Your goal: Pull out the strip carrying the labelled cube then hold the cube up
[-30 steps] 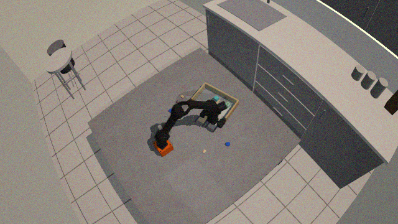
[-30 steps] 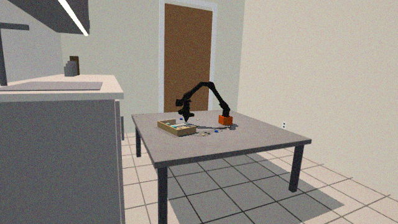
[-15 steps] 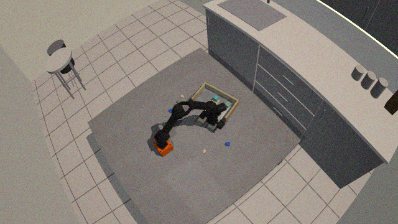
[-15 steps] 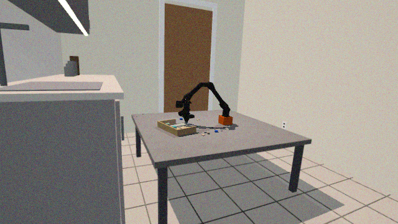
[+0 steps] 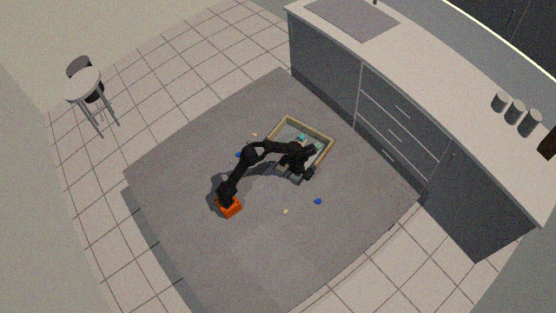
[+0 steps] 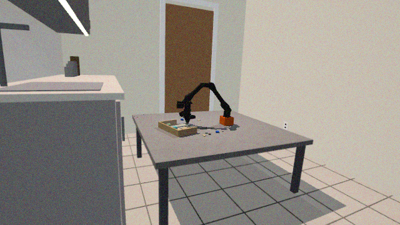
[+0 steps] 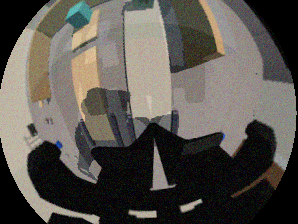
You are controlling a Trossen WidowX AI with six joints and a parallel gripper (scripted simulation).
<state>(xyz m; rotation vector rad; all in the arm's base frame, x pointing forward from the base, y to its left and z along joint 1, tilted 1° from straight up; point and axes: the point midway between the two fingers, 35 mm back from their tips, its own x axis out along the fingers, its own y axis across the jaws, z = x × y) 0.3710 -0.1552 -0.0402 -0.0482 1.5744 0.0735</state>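
My gripper tip is now 100 mm short of the white strip and 10 mm to the right of it. From my gripper tip the other things lie so: labelled cube (210 mm ahead, 10 mm to the left, 10 mm above).
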